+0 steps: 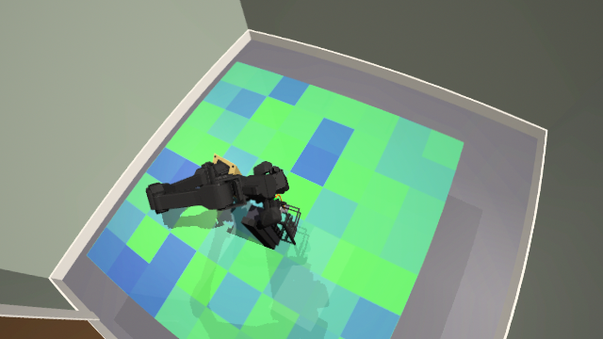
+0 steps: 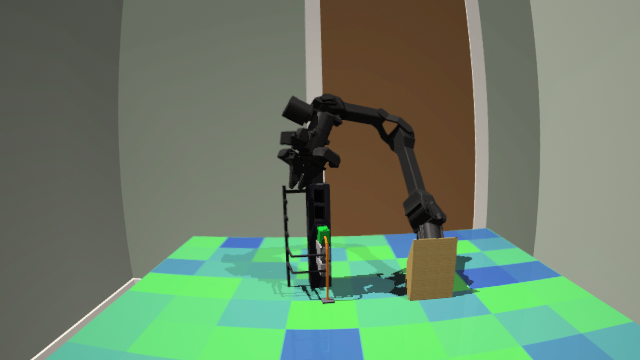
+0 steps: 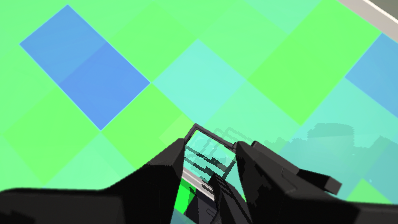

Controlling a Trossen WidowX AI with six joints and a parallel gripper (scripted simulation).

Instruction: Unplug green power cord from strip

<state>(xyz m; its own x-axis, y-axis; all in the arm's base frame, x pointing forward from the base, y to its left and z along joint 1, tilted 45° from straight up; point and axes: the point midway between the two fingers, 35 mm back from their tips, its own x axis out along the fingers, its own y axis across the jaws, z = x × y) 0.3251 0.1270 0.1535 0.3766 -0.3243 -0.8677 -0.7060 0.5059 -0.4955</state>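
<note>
Now: the green plug 6 cm behind my gripper tip, 3 cm to the right of it and 11 cm below it.
</note>
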